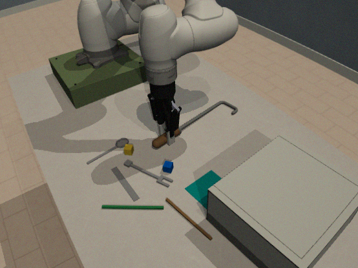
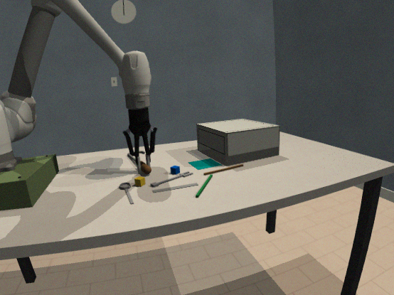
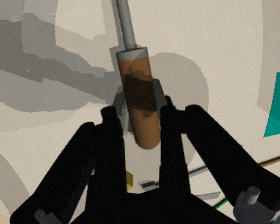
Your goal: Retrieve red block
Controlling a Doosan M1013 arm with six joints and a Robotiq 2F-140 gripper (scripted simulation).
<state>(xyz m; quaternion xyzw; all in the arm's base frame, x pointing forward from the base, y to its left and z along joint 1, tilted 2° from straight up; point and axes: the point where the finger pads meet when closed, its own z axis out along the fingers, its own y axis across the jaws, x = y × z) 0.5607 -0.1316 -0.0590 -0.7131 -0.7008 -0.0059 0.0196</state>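
Right now the blue cube is 100 mm ahead of my hand, 90 mm to the right of it and 20 mm below it. The rest, counted from my hand: grey forked tool: 140 mm to the right, 60 mm ahead, 30 mm below; yellow cube: 120 mm to the right, 50 mm behind, 20 mm below; grey spoon-like tool: 140 mm to the right, 110 mm behind, 30 mm below.
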